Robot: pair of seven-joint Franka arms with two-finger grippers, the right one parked.
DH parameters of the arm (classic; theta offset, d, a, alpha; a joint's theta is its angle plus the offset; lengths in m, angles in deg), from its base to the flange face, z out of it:
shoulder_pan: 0 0.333 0 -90
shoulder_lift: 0 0 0 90
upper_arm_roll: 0 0.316 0.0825 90
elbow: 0 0 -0.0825 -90
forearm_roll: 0 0.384 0 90
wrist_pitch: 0 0 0.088 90
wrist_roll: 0 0.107 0 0
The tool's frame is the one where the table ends.
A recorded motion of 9 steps. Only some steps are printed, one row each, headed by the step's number.
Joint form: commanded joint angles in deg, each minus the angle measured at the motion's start. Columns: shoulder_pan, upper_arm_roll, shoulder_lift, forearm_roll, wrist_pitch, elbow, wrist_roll.
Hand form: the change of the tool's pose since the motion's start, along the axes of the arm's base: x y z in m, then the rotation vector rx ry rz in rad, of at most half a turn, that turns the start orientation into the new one. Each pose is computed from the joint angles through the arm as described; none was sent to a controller.
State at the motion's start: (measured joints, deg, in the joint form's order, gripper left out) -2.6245 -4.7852 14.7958 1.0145 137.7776 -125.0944 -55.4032
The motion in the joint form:
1: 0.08 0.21 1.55 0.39 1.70 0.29 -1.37
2: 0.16 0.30 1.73 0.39 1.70 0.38 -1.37
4: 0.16 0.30 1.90 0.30 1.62 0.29 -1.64
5: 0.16 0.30 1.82 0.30 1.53 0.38 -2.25
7: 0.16 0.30 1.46 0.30 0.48 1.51 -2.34
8: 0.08 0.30 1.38 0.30 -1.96 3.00 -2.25
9: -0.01 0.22 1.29 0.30 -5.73 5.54 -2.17
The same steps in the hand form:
1: 0.0034 0.0023 -0.0106 0.0025 -0.0080 0.0239
2: 0.0040 0.0039 -0.0117 0.0029 -0.0064 0.0269
4: 0.0030 0.0040 -0.0141 0.0027 -0.0003 0.0328
5: 0.0035 0.0039 -0.0128 0.0030 -0.0017 0.0434
7: 0.0089 0.0035 -0.0031 0.0028 -0.0094 0.0453
8: 0.0132 0.0025 0.0044 0.0057 0.0055 0.0426
9: 0.0207 0.0004 0.0179 0.0093 0.0251 0.0388

